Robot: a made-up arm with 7 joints. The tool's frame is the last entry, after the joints.
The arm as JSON. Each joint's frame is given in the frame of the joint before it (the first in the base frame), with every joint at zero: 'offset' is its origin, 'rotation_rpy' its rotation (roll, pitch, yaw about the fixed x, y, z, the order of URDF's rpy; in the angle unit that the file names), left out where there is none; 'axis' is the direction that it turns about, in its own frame. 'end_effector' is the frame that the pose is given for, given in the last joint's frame.
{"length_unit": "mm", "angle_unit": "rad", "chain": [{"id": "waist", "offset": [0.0, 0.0, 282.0], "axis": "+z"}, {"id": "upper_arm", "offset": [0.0, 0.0, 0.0], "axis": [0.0, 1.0, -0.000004]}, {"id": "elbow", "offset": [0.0, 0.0, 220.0], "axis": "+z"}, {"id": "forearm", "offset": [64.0, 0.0, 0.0], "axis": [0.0, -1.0, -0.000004]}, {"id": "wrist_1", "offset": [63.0, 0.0, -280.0], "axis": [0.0, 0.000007, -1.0]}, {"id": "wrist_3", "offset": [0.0, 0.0, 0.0], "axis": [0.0, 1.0, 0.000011]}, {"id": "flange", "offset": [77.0, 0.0, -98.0], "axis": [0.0, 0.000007, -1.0]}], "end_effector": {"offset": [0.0, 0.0, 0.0], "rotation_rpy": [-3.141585, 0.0, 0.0]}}
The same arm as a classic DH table. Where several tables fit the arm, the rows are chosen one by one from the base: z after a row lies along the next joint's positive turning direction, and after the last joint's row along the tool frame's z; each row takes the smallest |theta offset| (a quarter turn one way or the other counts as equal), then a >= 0, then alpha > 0; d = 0 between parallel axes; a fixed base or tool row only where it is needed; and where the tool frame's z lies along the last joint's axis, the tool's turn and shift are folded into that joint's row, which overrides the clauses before.
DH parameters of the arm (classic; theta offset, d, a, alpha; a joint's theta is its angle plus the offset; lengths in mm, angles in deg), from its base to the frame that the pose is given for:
waist: 0 282 0 -90
upper_arm: 0 0 0 90
elbow: 0 220 64 90
forearm: 0 0 63 90
wrist_1: 0 280 0 90
wrist_3: 0 0 77 -90
flange: 0 98 0 0

